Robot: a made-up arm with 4 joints.
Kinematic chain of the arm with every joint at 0, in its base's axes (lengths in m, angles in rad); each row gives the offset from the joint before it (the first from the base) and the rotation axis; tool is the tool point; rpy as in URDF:
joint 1: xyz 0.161 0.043 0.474 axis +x
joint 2: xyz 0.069 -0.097 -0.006 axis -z
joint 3: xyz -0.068 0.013 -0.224 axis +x
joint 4: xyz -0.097 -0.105 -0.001 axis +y
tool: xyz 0.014 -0.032 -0.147 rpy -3.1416 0 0
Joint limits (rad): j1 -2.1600..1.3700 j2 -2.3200..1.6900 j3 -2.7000..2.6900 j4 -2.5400..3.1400
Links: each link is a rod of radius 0.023 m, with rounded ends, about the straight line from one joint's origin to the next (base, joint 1, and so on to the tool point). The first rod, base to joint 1, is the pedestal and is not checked.
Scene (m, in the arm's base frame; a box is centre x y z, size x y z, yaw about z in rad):
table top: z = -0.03
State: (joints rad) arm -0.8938 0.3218 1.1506 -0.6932
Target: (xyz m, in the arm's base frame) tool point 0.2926 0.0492 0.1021
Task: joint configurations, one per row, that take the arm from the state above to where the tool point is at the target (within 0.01 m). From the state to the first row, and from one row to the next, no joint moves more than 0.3 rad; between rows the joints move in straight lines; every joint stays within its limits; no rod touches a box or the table.
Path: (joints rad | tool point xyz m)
1: -0.6459 0.5317 1.2912 -0.6003 | 0.2125 -0.1841 0.1527
2: -0.3981 0.7417 1.4318 -0.5075 | 0.2481 -0.0656 0.1045
3: -0.1502 0.9516 1.5725 -0.4146 | 0.2926 0.0492 0.1021

